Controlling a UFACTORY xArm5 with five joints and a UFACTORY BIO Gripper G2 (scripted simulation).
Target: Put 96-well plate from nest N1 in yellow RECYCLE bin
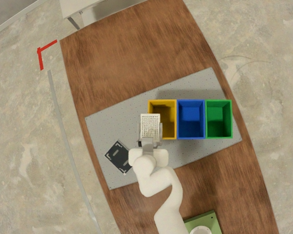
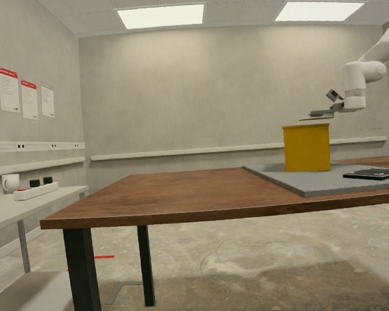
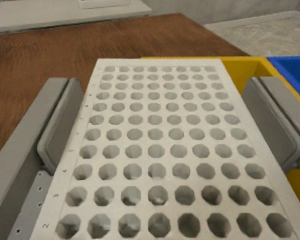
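Now: the yellow bin 130 mm below my hand, 60 mm to the right of it and 20 mm ahead of it. Also, from my hand: black plate nest (230 mm to the left, 210 mm below, 80 mm behind); blue bin (180 mm to the right, 130 mm below, 20 mm behind); white 96-well plate (10 mm below).
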